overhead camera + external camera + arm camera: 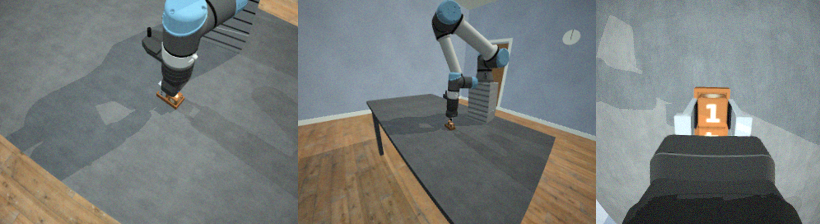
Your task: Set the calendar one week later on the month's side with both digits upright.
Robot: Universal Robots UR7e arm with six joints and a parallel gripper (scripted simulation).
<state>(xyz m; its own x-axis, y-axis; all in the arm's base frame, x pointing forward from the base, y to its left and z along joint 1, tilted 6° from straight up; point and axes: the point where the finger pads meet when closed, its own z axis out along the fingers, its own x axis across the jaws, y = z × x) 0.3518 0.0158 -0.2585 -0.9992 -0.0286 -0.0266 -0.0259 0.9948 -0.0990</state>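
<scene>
Now: the tray 4 cm below my hand and 2 cm to the left of it. Also, from my hand: cube 1 cm below.
</scene>
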